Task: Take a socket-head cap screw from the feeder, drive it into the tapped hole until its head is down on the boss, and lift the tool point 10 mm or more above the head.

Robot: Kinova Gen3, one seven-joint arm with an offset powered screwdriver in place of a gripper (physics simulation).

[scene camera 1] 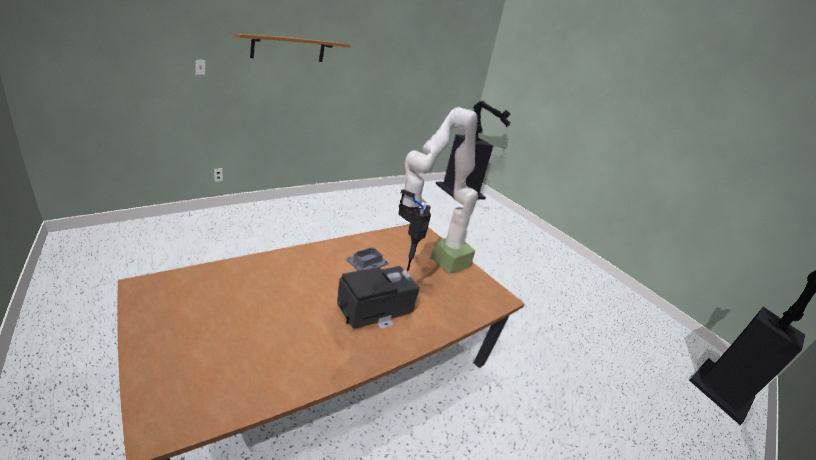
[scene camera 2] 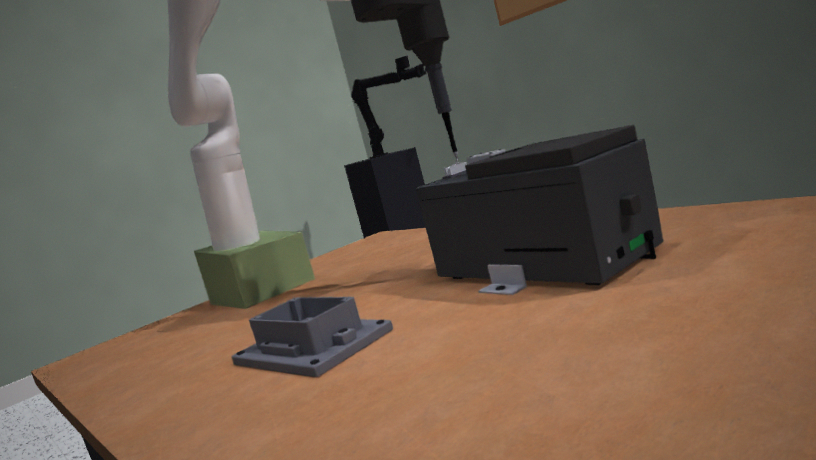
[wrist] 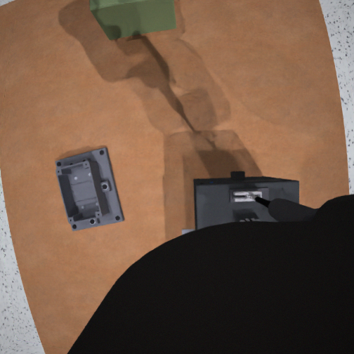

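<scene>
The black screw feeder [scene camera 1: 377,308] [scene camera 2: 514,228] [wrist: 215,200] stands on the table, with a pale metal pick-up block [scene camera 2: 455,169] [wrist: 242,196] at its top end. My screwdriver [scene camera 1: 408,269] [scene camera 2: 456,157] [wrist: 257,199] points down with its bit tip at this block, very close above it or touching. A thin silvery piece shows at the tip in scene camera 2; whether it is a screw is too small to tell. The grey housing [scene camera 1: 367,258] [scene camera 2: 311,337] [wrist: 112,192] lies apart from the feeder, open side up. Its side boss [scene camera 2: 344,336] [wrist: 104,186] has a dark hole.
The arm's green base block [scene camera 1: 453,255] [scene camera 2: 257,268] [wrist: 135,20] stands at the table's end. A small metal bracket [scene camera 1: 385,322] [scene camera 2: 502,282] sits at the feeder's foot. Black pedestals [scene camera 1: 471,165] [scene camera 1: 748,365] with small arms stand on the floor beyond the table [scene camera 1: 228,342].
</scene>
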